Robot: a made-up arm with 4 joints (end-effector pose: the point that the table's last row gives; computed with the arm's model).
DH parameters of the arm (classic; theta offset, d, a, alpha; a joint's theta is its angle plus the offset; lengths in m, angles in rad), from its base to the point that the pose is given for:
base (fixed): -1.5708 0.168 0 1.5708
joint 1: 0 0.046 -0.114 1.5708
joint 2: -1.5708 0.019 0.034 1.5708
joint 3: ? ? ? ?
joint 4: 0.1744 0 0.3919 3.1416
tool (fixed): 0.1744 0.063 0 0
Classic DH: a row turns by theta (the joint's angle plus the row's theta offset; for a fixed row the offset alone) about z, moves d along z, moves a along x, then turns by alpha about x.
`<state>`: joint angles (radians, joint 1 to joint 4).
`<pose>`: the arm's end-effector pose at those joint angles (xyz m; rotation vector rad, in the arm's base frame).
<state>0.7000 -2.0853 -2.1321 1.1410</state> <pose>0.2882 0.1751 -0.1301 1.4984 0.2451 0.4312</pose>
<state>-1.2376 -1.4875 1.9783 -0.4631</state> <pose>-0.1403 0.2610 0.2188 -0.3763 0.8007 1.9273</pose>
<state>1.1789 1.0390 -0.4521 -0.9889</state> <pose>0.2329 0.1387 0.0408 -1.5563 -0.2492 0.1013</pose>
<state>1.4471 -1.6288 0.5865 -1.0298</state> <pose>-0.3334 0.0162 -0.0682 -0.6315 2.4099 1.5056</pose>
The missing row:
joint 3: 0 -0.016 -0.173 -1.5708
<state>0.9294 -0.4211 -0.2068 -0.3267</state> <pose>0.1469 0.2178 0.0211 -0.8712 0.1499 0.7871</pose>
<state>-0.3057 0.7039 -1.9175 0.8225</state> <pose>-0.2989 -0.1173 0.1278 0.2808 -1.8873 -1.3059</pose>
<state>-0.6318 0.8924 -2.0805 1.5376</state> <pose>-0.3039 -0.0223 -0.1568 0.9398 -1.8821 -2.1054</pose>
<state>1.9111 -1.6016 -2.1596 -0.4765</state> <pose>-0.1425 0.1132 0.1482 0.1826 -0.2363 2.0211</pose>
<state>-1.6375 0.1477 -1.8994 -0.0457</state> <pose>-0.1499 -0.1686 0.2193 0.9150 -1.3111 -1.5088</pose>
